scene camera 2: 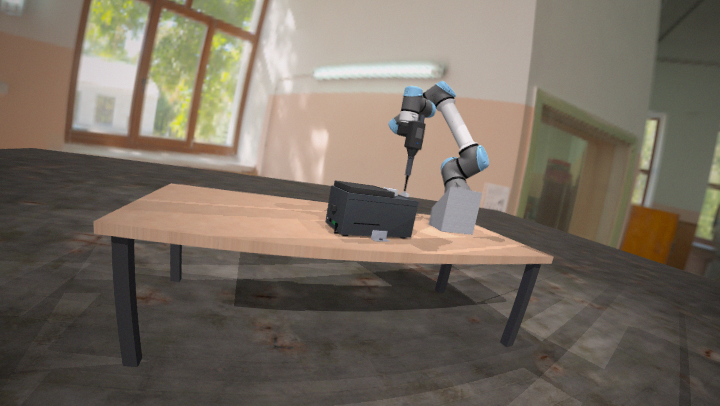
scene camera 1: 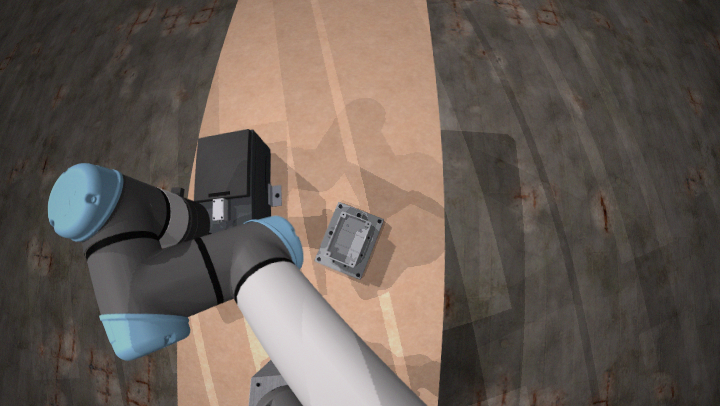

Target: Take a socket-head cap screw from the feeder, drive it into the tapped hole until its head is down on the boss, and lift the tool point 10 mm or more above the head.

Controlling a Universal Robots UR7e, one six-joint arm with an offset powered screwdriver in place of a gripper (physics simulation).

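Observation:
The black screw feeder (scene camera 1: 221, 163) (scene camera 2: 385, 217) stands on the table, with a small pale block (scene camera 1: 218, 209) at the side facing the robot base. My screwdriver (scene camera 2: 405, 189) points down, its thin bit ending at or just above that side of the feeder; contact cannot be told. In scene camera 1 the arm hides the bit. Whether a screw is on the bit is too small to tell. The grey metal housing (scene camera 1: 338, 267) lies turned on the table, apart from the feeder, with several dark holes around its rim. Which one is the tapped hole cannot be told. The housing does not show in scene camera 2.
The wooden table (scene camera 1: 322, 60) (scene camera 2: 201, 211) carries everything. A metal bracket (scene camera 1: 275, 195) (scene camera 2: 379, 235) sits at the feeder's side. The robot's grey pedestal (scene camera 2: 457, 211) stands beside the feeder. The white arm link (scene camera 1: 317, 332) (scene camera 2: 457, 123) reaches over the table near the housing.

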